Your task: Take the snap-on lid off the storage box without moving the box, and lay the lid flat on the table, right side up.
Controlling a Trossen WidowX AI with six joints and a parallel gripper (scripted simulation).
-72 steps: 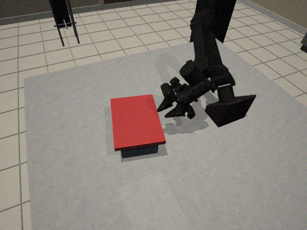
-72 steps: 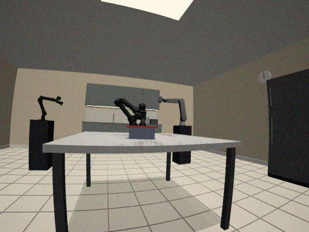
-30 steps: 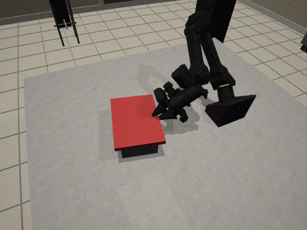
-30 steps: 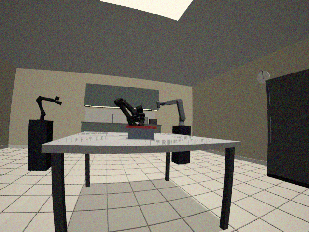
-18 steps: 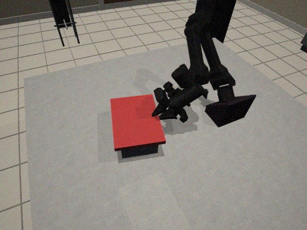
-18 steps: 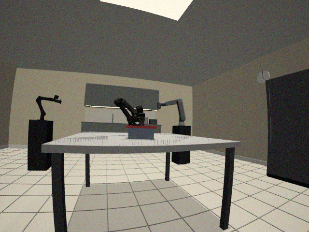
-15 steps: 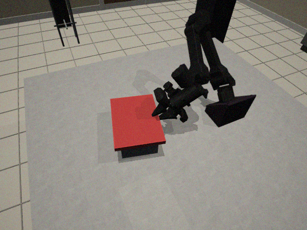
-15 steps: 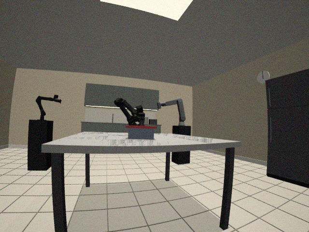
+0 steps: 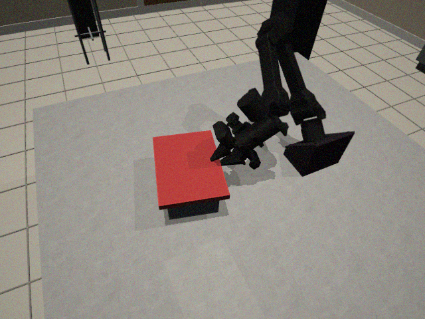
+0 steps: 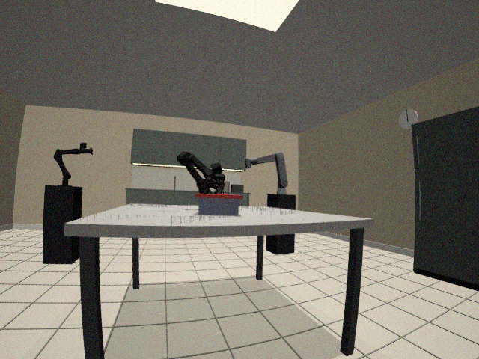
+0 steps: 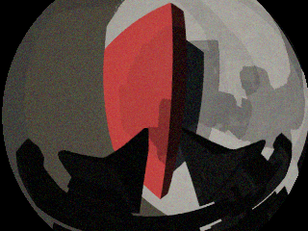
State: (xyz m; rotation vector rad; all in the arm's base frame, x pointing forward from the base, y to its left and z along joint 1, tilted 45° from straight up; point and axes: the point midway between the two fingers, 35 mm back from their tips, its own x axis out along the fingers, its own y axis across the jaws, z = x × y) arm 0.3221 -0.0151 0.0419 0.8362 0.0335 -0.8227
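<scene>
The lid lies 7 cm ahead of my gripper tip and 2 cm to the right of it. Also, from my gripper tip: grey storage box: 7 cm ahead, 5 cm below, 2 cm to the right.
</scene>
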